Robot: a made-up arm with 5 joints. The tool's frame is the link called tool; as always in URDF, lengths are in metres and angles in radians. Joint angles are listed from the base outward. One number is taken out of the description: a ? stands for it. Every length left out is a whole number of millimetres.
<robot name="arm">
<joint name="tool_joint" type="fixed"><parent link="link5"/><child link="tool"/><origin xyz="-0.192 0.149 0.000" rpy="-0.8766 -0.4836 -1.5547"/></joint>
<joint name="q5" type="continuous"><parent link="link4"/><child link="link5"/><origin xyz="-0.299 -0.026 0.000" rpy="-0.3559 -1.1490 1.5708"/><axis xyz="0 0 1"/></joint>
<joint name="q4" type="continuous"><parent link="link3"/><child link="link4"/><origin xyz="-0.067 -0.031 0.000" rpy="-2.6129 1.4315 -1.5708"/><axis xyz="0 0 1"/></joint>
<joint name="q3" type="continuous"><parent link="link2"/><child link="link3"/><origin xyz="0.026 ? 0.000" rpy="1.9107 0.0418 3.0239"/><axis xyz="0 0 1"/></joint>
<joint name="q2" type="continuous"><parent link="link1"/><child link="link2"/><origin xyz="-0.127 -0.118 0.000" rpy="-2.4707 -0.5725 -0.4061"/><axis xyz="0 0 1"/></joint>
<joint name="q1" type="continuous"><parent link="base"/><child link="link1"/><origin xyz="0.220 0.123 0.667" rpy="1.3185 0.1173 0.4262"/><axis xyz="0 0 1"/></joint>
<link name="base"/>
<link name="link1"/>
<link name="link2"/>
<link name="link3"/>
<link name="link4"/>
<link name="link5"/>
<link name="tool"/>
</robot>
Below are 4 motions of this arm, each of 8 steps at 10 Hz.
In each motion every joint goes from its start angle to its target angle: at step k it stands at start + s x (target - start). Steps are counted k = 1, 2, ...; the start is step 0. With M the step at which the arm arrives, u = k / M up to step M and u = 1 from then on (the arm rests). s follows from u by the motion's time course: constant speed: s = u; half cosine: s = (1 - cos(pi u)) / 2; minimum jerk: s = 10 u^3 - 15 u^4 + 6 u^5.
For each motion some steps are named. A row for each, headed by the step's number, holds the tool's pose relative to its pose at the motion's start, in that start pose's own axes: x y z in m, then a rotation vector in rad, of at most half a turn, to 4 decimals.
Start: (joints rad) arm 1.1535 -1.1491 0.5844 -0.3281 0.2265
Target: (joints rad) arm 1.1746 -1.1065 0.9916 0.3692 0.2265
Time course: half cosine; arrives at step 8
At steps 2, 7, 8:
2: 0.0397 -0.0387 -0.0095 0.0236 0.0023 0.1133
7: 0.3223 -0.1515 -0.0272 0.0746 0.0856 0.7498
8: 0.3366 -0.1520 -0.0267 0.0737 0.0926 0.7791

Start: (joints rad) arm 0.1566 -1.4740 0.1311 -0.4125 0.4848
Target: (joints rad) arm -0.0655 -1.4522 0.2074 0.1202 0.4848
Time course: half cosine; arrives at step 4
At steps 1, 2, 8:
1: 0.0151 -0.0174 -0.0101 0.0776 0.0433 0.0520
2: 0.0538 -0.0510 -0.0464 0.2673 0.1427 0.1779
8: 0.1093 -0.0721 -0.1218 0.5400 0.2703 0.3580

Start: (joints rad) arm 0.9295 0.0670 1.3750 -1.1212 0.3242
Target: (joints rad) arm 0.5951 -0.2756 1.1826 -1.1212 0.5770
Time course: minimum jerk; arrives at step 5
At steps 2, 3, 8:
2: -0.0070 0.0343 -0.0376 0.0241 -0.0703 -0.0183
3: -0.0111 0.0798 -0.0767 0.0481 -0.1467 -0.0472
8: -0.0106 0.1236 -0.1066 0.0662 -0.2087 -0.0786

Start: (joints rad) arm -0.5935 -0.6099 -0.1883 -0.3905 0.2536
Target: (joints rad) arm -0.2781 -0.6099 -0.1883 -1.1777 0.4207
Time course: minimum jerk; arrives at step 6
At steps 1, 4, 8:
1: -0.0090 0.0092 0.0012 -0.0187 -0.0202 -0.0250
4: -0.1151 0.2285 -0.0534 -0.4549 -0.4524 -0.5244
8: -0.1130 0.2848 -0.0902 -0.5898 -0.5704 -0.6532

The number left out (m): -0.168
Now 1 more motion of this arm.
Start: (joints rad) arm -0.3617 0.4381 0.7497 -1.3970 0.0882
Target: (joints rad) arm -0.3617 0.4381 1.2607 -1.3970 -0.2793
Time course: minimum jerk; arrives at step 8
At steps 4, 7, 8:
4: -0.0267 0.0061 -0.1049 0.0577 -0.0867 -0.0991
7: -0.0320 0.0266 -0.2103 0.1338 -0.1568 -0.1921
8: -0.0318 0.0275 -0.2137 0.1367 -0.1589 -0.1951

